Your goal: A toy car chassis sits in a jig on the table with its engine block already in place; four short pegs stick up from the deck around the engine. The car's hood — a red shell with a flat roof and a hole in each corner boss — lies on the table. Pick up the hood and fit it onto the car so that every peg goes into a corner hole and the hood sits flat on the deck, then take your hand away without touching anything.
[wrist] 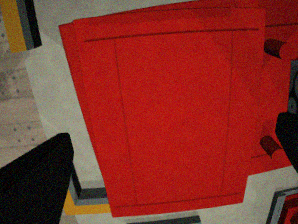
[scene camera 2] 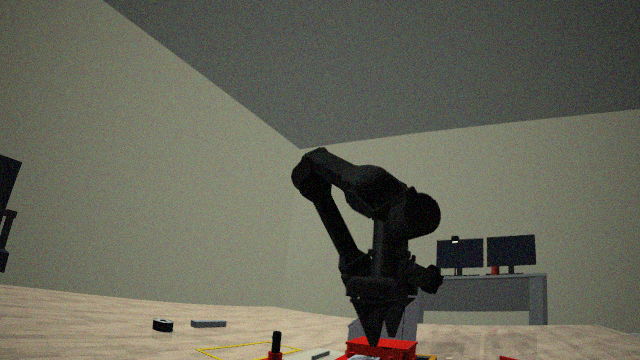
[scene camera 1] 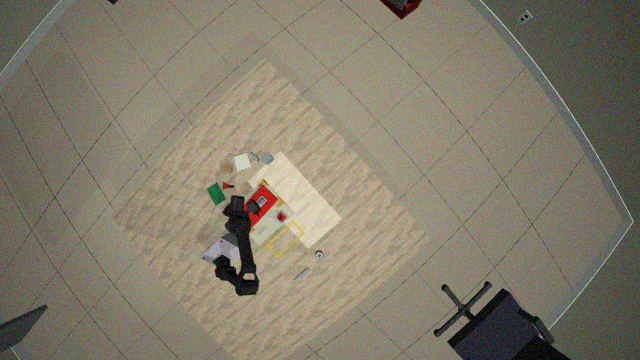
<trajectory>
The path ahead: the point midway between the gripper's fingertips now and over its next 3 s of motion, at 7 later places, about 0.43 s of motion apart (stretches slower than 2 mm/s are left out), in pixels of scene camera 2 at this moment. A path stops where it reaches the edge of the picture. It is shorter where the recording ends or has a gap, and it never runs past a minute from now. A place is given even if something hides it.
My gripper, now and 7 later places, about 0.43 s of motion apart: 383,341; 382,345; 382,348; 382,351; 382,345; 384,323; 385,310; 383,308
</trajectory>
